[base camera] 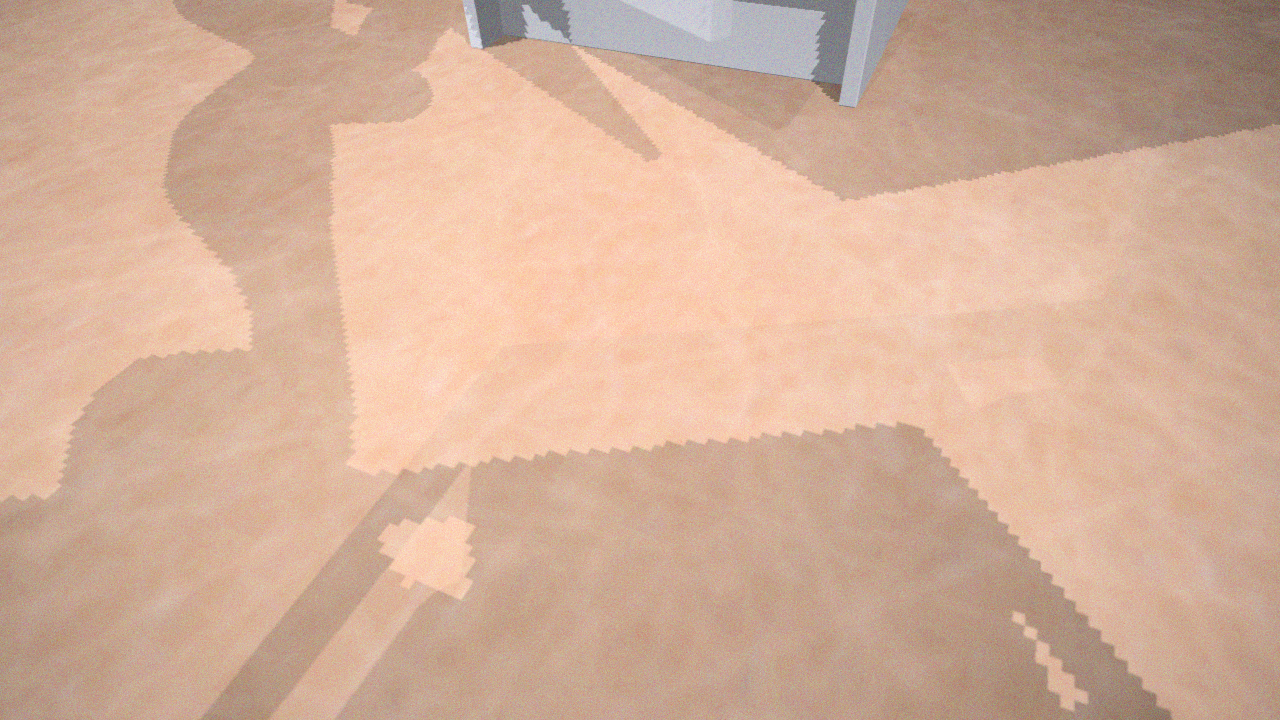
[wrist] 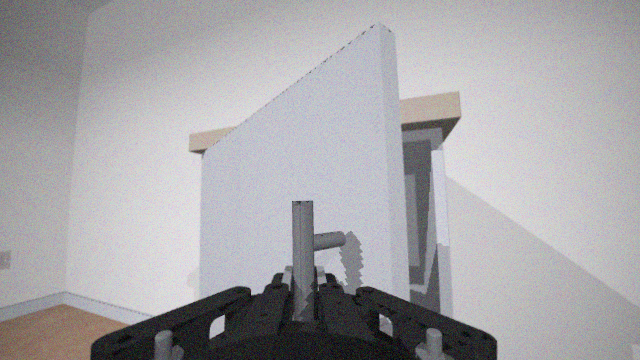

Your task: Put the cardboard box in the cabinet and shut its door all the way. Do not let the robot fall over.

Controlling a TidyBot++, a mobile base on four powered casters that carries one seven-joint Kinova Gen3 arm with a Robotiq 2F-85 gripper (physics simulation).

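Places are measured from the arm's base along level axes (x ahead, y left, z up), in millimetres.
Pixels of known places: gripper, fingertip midpoint: point(wrist: 304, 280).
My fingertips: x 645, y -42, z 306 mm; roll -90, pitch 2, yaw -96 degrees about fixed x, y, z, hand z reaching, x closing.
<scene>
Behind a point stands the place of what it marks.
The white cabinet door point(wrist: 300, 150) {x 678, y -43, z 405 mm} stands partly open in the wrist view, hinged at its left, with its free edge toward me. My gripper point(wrist: 304, 280) {x 645, y -42, z 306 mm} is shut on the door's grey bar handle point(wrist: 303, 240) {x 615, y -39, z 338 mm}, which stands upright between the fingers. The cabinet point(base camera: 857, 53) {x 801, y -270, z -340 mm} point(wrist: 442, 210) {x 800, y -270, z 342 mm} has a wooden top; a strip of its dark inside shows right of the door in the wrist view. In the base camera view its lower front shows at the top edge. The cardboard box cannot be made out in either view.
Pale walls point(wrist: 540, 150) {x 1105, y -905, z 517 mm} stand behind and beside the cabinet. A skirting board point(wrist: 35, 303) {x 2381, y 1756, z -338 mm} and a patch of brown floor point(wrist: 65, 330) {x 2084, y 1302, z -397 mm} show at the lower left of the wrist view. Shadows of the arm and cabinet lie across the floor point(base camera: 626, 268) {x 553, y -19, z -396 mm} in the base camera view.
</scene>
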